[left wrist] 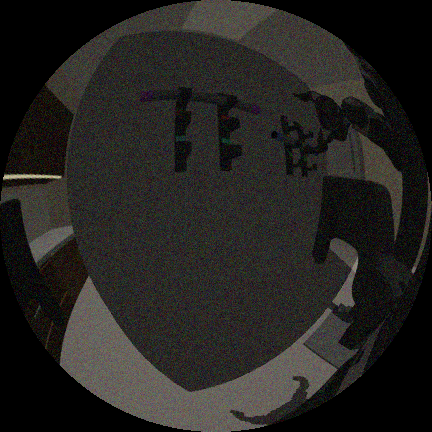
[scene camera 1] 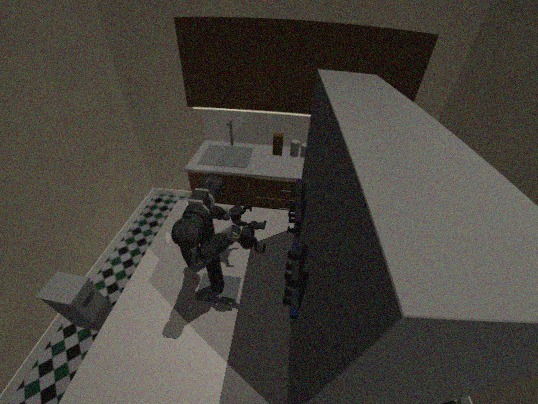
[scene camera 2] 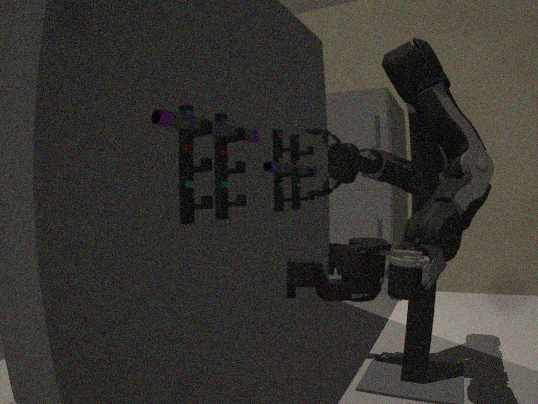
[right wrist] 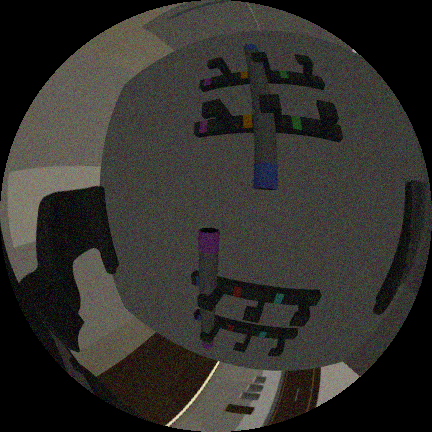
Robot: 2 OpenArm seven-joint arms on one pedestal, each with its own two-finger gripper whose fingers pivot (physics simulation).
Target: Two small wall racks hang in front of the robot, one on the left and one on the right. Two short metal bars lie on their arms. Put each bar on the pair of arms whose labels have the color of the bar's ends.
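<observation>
The purple-ended bar (scene camera 2: 163, 117) (left wrist: 162, 95) (right wrist: 208, 267) lies on the top, blue-labelled arms of the left rack (scene camera 2: 186, 205) (left wrist: 180, 160) (right wrist: 310, 296); its lower labels are red and teal. The blue-ended bar (scene camera 2: 270, 166) (left wrist: 275, 135) (right wrist: 265, 145) lies on the middle, orange-labelled arms of the right rack (scene camera 2: 279, 197) (right wrist: 333, 131), between purple and green labels. My left gripper (scene camera 1: 246, 216) (scene camera 2: 291, 280) is open and empty, lower than the left rack and away from the wall. My right gripper (scene camera 1: 259, 236) (scene camera 2: 320, 162) is open and empty, turned with its fingers one above the other, off the wall near the right rack.
Both racks hang on a tall grey wall block (scene camera 1: 340, 200) (scene camera 2: 125, 275) (left wrist: 200, 250). A counter (scene camera 1: 270, 167) with a sink stands at the back in scene camera 1. A grey box (scene camera 1: 75, 300) stands at the lower left. A tall grey cabinet (scene camera 2: 357, 200) stands behind the arms in scene camera 2.
</observation>
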